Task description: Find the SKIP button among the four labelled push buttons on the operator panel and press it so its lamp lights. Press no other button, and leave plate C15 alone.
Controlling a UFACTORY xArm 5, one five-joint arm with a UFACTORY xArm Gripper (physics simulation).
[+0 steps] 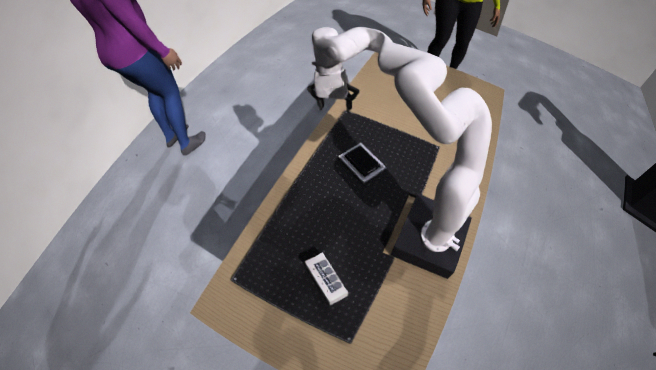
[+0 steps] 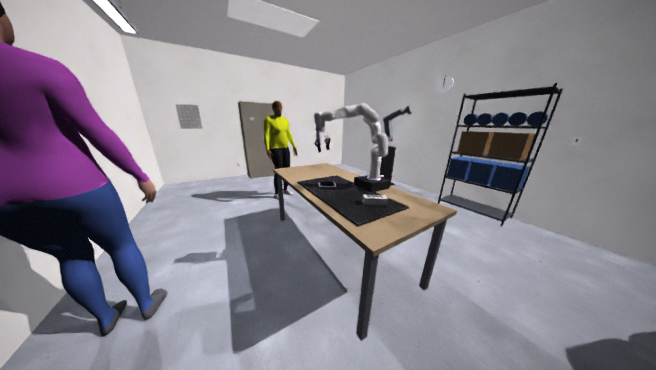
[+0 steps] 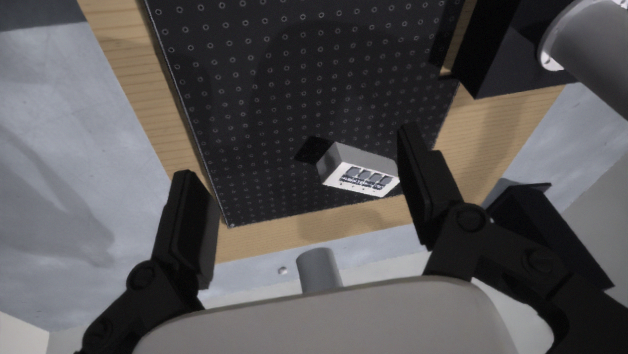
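Seen in the pictures: gripper, fingertip midpoint: (image 1: 335,108) (image 2: 324,150) (image 3: 299,169); arm's base at its link origin: (image 1: 437,235) (image 2: 373,179) (image 3: 578,29).
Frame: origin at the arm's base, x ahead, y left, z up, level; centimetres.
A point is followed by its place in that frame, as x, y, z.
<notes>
The operator panel (image 1: 320,264) {26.7, 31.9, -0.8} (image 2: 375,200) {24.2, 37.3, -2.8} (image 3: 330,172) {30.6, 31.5, -1.6} is a white box with a row of grey push buttons (image 1: 328,275) {21.7, 33.5, -0.8} (image 3: 369,176) {22.4, 32.5, -0.8} on its sloped top. Its labels are too small to read, so I cannot tell which button is SKIP, and no lit lamp can be made out. A flat dark plate with a pale frame (image 1: 382,164) {34.8, -16.0, -4.6} (image 2: 327,184) {43.2, -9.7, -4.0} lies on the mat's far part; its label cannot be read, so I cannot tell whether it is plate C15. My gripper (image 1: 335,107) {48.6, -4.4, 27.5} (image 2: 323,146) {48.6, -4.4, 27.5} (image 3: 299,169) {48.6, -4.4, 27.5} is open and empty, high above the table's far-left edge, well away from the panel.
A black perforated mat (image 1: 295,230) {43.8, 25.8, -6.5} (image 2: 345,212) {49.1, 39.9, -6.7} (image 3: 240,100) {47.2, 18.5, -6.4} lies on the wooden table (image 1: 220,305) {45.9, 66.0, -7.7} (image 2: 390,240) {39.7, 72.9, -7.7}. The arm's dark base block (image 1: 425,260) {-1.3, 10.4, -0.3} (image 2: 370,184) {11.0, 11.1, -0.7} stands beside it. One person (image 1: 167,100) stands left of the table, another (image 2: 278,135) beyond its far end. A shelf rack (image 2: 510,93) stands by the wall.
</notes>
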